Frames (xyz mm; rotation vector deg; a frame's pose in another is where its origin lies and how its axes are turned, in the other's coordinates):
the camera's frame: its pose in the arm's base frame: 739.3 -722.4 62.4 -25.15 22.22 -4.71
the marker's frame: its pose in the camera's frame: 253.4 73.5 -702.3 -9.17 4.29 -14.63
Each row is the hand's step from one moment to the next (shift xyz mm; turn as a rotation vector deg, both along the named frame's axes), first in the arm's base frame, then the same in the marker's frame.
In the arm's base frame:
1: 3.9 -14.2 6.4 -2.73 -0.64 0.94
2: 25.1 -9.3 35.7 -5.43 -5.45 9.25
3: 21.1 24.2 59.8 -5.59 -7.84 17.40
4: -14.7 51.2 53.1 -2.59 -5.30 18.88
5: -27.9 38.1 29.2 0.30 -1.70 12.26
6: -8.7 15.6 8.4 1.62 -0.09 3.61
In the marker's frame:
1: 7.5 -14.2 -0.8 -2.37 -1.51 -0.91
2: 16.0 -25.7 32.7 -5.01 -10.85 1.40
3: -7.6 -16.3 65.4 -6.37 -17.85 6.01
4: -48.0 2.7 57.8 -5.19 -16.40 9.77
5: -47.8 5.9 27.7 -2.35 -9.02 8.15
6: -16.2 5.1 10.0 0.48 -2.10 3.32

